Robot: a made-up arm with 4 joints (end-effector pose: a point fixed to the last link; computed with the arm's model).
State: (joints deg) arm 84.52 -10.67 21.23 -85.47
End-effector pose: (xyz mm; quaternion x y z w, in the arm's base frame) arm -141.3 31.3 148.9 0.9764 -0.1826 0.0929 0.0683
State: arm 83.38 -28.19 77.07 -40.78
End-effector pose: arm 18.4 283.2 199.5 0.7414 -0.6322 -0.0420 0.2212
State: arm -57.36 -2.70 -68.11 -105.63
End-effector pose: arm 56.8 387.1 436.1 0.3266 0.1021 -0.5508 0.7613
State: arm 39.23 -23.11 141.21 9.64
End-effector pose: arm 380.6 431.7 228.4 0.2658 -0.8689 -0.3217 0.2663
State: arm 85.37 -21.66 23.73 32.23
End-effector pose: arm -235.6 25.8 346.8 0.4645 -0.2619 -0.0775 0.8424
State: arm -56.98 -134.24 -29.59 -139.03
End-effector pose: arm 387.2 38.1 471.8 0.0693 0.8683 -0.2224 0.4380
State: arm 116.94 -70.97 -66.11 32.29
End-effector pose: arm -104.4 -479.3 47.8 0.2254 -0.3513 0.5573 0.7178
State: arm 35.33 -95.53 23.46 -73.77
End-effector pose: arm 178.9 -218.8 6.4 0.6234 0.1096 0.7295 0.2591
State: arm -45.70 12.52 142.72 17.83
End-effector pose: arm 552.6 -35.2 -98.6 -0.2551 -0.9226 0.1930 0.2157
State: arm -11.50 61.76 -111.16 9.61
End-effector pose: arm 503.8 -68.5 649.0 0.3274 0.7031 -0.3017 0.5545
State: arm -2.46 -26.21 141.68 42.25
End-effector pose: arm 370.8 439.4 -20.5 0.0765 -0.8904 -0.2431 0.3771
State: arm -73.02 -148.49 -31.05 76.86
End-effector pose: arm 248.6 132.2 636.3 0.3196 -0.0416 -0.9292 0.1808
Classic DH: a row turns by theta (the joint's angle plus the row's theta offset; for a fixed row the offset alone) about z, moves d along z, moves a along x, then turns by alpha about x. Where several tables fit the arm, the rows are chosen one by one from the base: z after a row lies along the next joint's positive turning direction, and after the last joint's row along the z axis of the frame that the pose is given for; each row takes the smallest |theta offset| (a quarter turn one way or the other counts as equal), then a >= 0, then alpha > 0; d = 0 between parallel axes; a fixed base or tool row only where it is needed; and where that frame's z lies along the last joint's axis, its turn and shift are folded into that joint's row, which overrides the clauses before.
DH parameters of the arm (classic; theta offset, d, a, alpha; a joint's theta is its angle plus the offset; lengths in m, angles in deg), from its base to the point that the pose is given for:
base (fixed): 90 0.19 0 90
joint 1: 0 0.157 0.026 90
joint 2: 90 -0.093 0.083 -90
joint 3: -90 -0.143 0.041 90
joint 4: -90 0.408 0.05 90
tool (fixed): -90 0.155 0 0

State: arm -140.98 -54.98 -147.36 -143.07
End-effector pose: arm 351.9 18.9 -343.8 -0.4384 -0.5913 -0.6261 0.2573
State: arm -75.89 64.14 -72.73 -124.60
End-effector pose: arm 92.1 474.5 175.1 0.5682 -0.5101 -0.4184 0.4918
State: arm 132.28 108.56 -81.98 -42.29
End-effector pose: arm 186.6 -295.7 -245.8 -0.4654 -0.7041 0.1626 0.5111
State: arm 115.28 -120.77 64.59 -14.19
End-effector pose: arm 128.4 298.5 81.1 -0.5760 0.7352 -0.2631 0.2418
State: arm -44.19 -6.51 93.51 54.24
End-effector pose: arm 221.6 19.6 -268.0 -0.4909 -0.7279 -0.0249 0.4781
